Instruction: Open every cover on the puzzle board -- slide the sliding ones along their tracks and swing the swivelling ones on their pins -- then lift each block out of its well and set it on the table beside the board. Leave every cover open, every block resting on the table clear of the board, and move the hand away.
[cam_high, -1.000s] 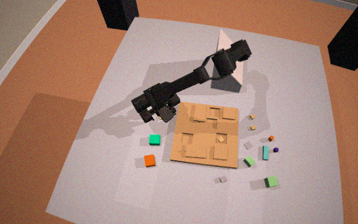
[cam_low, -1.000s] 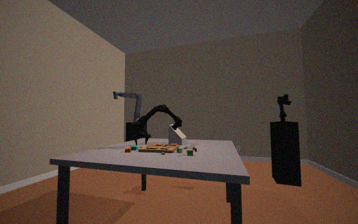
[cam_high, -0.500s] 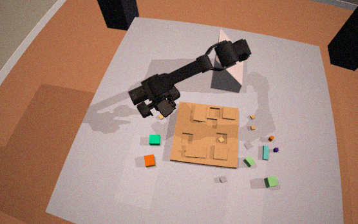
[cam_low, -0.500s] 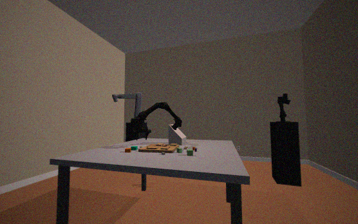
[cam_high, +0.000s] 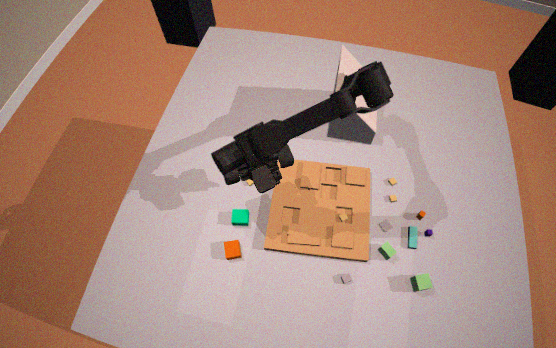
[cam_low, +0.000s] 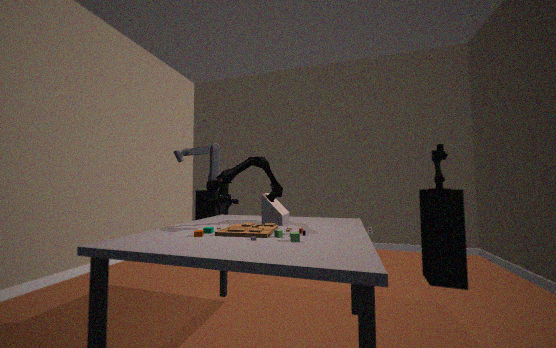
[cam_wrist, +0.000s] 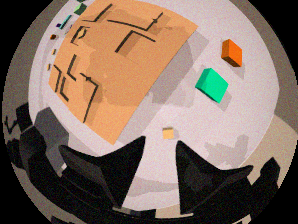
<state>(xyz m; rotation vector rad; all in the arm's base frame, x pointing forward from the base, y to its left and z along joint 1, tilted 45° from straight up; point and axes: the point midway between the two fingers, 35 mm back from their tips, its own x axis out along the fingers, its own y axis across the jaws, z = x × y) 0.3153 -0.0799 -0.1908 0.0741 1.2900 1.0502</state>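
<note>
The tan puzzle board is 210 mm to the left of my gripper tip and 70 mm below it. The rest, counted from my gripper tip: teal bar 480 mm to the left, 90 mm below, 30 mm ahead; then tiny orange cube 500 mm to the left, 80 mm below, 50 mm behind; then green block 110 mm ahead, 80 mm below, 30 mm to the right.
</note>
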